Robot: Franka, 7 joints.
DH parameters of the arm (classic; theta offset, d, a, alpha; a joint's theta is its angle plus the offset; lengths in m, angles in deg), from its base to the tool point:
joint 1: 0 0.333 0 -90
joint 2: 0 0 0 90
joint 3: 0 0.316 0.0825 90
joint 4: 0 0 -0.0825 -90
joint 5: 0 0.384 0 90
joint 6: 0 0 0.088 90
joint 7: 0 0.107 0 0
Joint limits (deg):
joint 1: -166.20..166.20
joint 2: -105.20..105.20
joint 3: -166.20..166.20
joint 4: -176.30..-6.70
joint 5: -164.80..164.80
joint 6: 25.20..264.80
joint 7: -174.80..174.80
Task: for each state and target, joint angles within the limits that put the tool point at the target. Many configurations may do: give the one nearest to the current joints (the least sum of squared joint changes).
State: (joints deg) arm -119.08 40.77 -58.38 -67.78 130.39 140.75 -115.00
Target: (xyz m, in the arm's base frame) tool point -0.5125 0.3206 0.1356
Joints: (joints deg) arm -154.47 65.51 -57.24 -109.11 131.32 147.12 -115.00
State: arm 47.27 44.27 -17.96 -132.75 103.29 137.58 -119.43
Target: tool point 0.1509 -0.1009 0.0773
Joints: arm 47.11 39.79 -36.88 -168.70 105.78 154.41 -119.43
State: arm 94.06 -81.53 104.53 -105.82 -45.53 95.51 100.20
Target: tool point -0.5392 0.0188 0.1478
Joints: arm 72.23 -92.18 115.49 -111.53 -44.03 100.93 100.20
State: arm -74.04 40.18 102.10 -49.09 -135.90 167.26 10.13
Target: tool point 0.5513 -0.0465 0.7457
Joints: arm -78.77 42.79 101.14 -79.67 -141.32 186.54 10.13
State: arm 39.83 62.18 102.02 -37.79 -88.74 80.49 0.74
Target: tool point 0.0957 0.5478 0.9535
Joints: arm 48.10 39.18 110.63 -33.66 -94.01 105.63 0.74
